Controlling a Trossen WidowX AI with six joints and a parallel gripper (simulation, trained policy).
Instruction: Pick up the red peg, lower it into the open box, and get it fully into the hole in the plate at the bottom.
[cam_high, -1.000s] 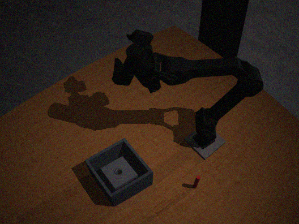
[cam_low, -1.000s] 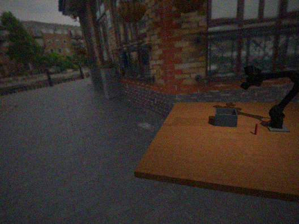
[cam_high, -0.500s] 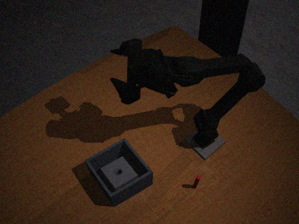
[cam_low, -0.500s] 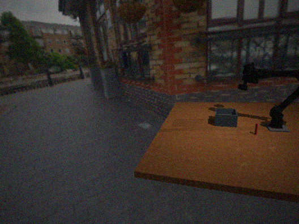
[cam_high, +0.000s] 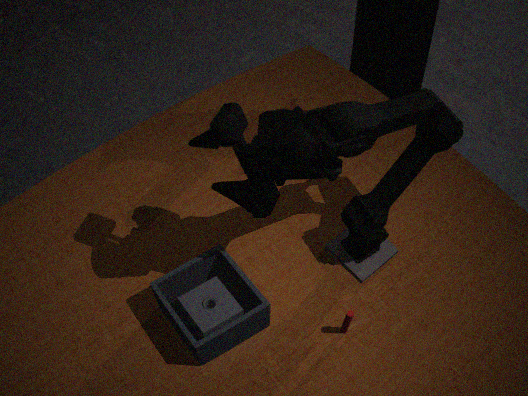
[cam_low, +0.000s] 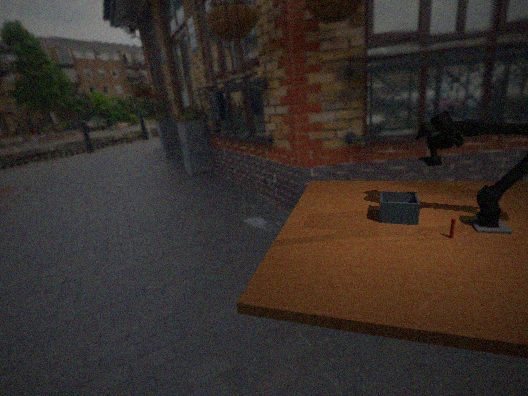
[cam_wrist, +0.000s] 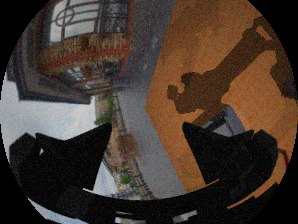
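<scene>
Right now my gripper tip is 130 mm past the red peg, 270 mm to the right of it and 260 mm above it. Round my gripper tip: plate: 70 mm ahead, 110 mm to the left, 250 mm below; grey box: 70 mm ahead, 110 mm to the left, 270 mm below.
</scene>
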